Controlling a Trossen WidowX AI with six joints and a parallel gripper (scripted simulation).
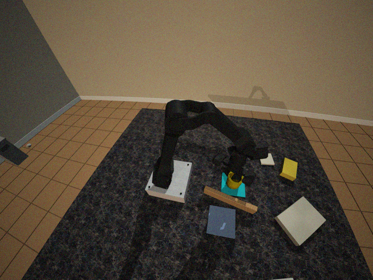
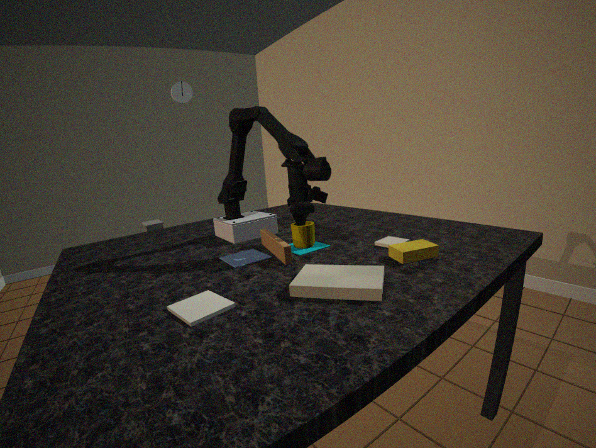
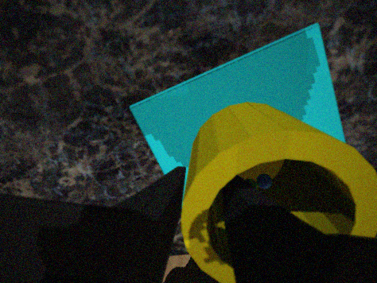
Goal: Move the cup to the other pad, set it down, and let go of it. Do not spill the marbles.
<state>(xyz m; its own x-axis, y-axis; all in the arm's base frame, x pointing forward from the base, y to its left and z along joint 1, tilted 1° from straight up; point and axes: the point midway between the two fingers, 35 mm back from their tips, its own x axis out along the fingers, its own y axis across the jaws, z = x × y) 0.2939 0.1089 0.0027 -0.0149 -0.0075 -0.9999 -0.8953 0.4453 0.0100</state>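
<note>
The yellow cup lies 20 mm ahead of my gripper tip and 10 mm to the right of it. The rest, counted from my gripper tip: wooden block: 10 mm ahead, 100 mm to the right, 30 mm below; grey-blue pad: 10 mm behind, 190 mm to the right, 50 mm below; white slab: 320 mm ahead, 120 mm to the right, 30 mm below.
</note>
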